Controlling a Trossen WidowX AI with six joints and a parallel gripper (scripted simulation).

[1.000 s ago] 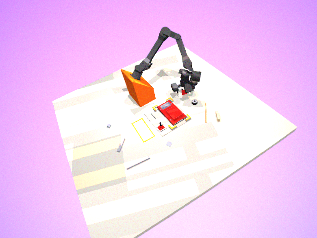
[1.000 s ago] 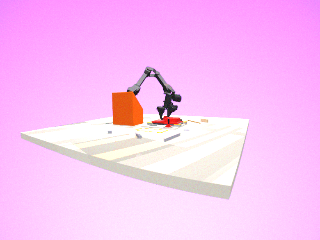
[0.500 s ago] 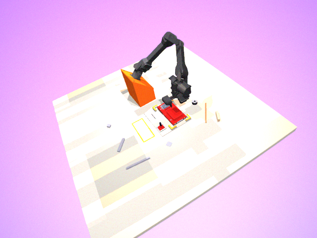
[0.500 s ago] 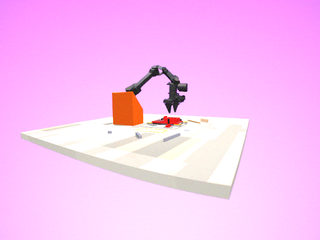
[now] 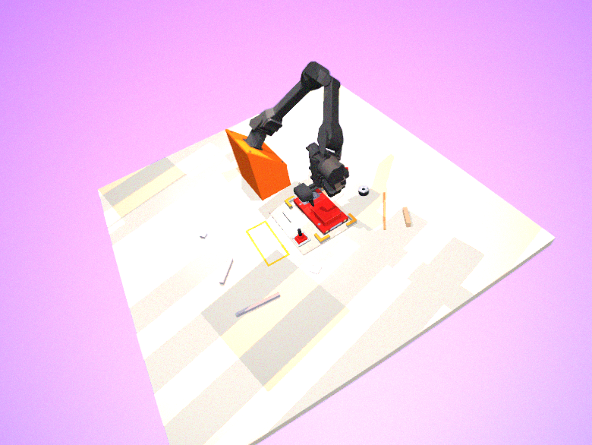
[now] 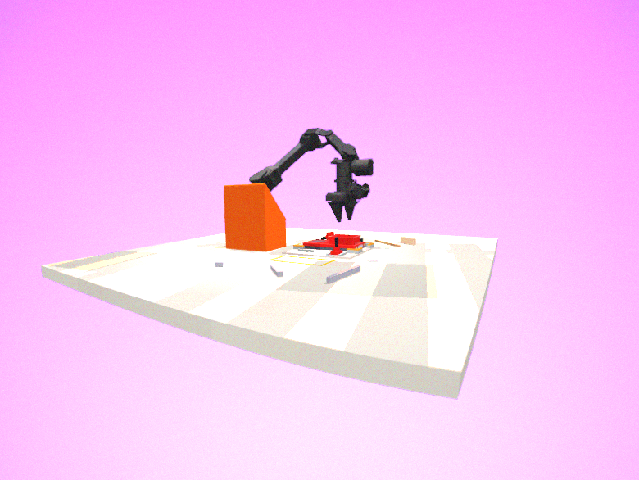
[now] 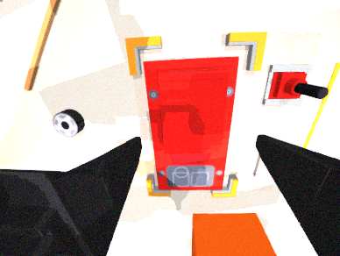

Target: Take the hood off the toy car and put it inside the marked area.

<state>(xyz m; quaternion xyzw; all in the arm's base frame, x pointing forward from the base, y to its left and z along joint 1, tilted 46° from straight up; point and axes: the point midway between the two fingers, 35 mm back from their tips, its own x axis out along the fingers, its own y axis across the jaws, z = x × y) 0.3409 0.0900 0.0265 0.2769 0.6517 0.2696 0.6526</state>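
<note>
My gripper tip is 60 mm above the red hood. Also, from my gripper tip: black wheel 20 mm behind, 180 mm to the left, 90 mm below; tan block 180 mm ahead, 210 mm to the left, 90 mm below.
</note>
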